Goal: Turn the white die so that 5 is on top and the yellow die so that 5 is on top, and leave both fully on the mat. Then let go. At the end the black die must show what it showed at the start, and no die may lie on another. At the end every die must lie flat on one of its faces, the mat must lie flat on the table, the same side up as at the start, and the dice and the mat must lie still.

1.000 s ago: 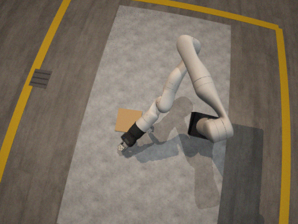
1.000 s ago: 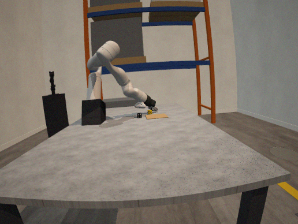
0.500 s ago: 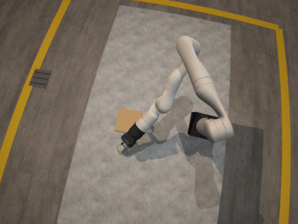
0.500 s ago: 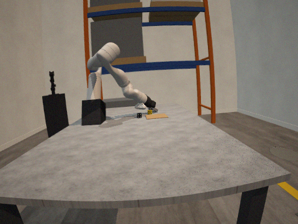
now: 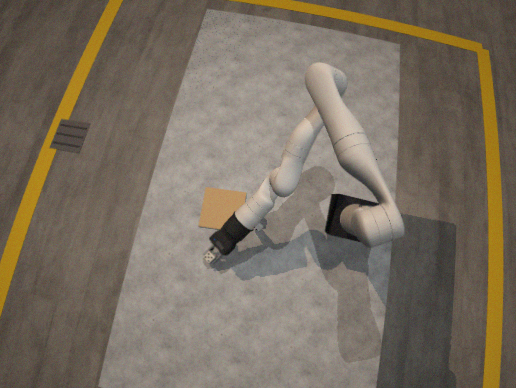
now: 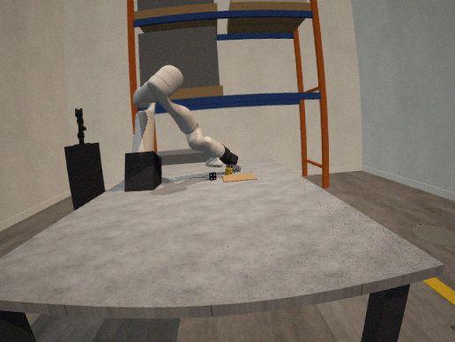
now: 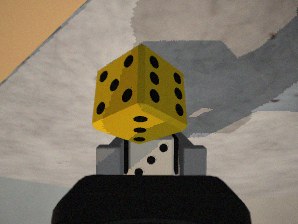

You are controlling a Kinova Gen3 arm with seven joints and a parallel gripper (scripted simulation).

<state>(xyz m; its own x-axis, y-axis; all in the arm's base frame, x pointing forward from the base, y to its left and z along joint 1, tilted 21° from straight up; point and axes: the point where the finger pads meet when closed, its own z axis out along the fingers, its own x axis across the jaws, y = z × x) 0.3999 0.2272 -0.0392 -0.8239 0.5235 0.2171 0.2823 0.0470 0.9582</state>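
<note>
Right now my hand is 10 mm to the right of the white die. Also, from my hand: tan mat (10 mm ahead, 160 mm to the right, 20 mm below); black die (100 mm behind, 170 mm to the right); yellow die (30 mm behind, 60 mm to the right).
</note>
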